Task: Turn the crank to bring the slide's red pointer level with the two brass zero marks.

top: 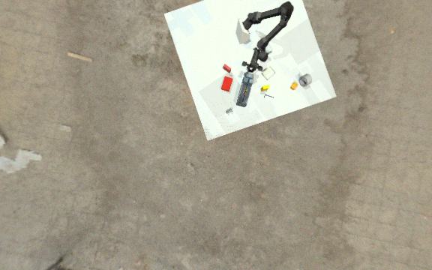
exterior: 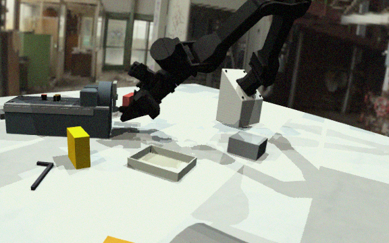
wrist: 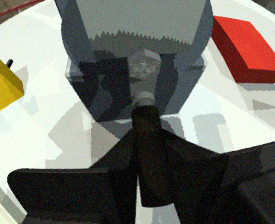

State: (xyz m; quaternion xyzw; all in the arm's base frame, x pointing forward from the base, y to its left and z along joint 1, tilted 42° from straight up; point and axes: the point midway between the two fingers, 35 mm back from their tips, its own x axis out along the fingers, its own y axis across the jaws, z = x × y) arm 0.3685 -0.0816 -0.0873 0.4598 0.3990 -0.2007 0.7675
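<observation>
Now: gripper tip 10 mm past the dark crank handle, 10 mm to the right of it and 30 mm below it. Also, from my gripper tip: red pointer (150 mm ahead, 130 mm to the right, 50 mm above); shallow grey tray (50 mm ahead, 190 mm to the left, 30 mm below); yellow block (170 mm ahead, 80 mm to the left).
</observation>
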